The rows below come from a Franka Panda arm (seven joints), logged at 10 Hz.
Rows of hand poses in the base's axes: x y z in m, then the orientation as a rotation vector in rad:
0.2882, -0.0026, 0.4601, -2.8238, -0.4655, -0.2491
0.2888, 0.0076, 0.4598, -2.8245, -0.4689, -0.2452
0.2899, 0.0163, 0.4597, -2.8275, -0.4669, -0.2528
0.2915, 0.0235, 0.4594, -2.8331, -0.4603, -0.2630
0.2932, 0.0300, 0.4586, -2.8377, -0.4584, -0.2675
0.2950, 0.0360, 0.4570, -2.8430, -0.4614, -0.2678
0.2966, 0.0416, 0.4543, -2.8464, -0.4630, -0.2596
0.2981, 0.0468, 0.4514, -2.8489, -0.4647, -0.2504
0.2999, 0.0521, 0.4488, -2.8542, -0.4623, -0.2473
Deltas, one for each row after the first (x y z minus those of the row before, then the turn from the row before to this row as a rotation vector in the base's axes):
0.0006, 0.0102, -0.0003, -0.0015, 0.0022, 0.0025
0.0011, 0.0087, -0.0001, -0.0022, -0.0052, -0.0026
0.0016, 0.0072, -0.0003, -0.0038, -0.0067, -0.0064
0.0017, 0.0065, -0.0008, -0.0040, -0.0032, -0.0026
0.0018, 0.0060, -0.0016, -0.0057, -0.0010, 0.0009
0.0016, 0.0056, -0.0027, -0.0038, 0.0051, 0.0012
0.0015, 0.0052, -0.0029, -0.0030, 0.0059, 0.0015
0.0018, 0.0053, -0.0026, -0.0048, 0.0019, -0.0023

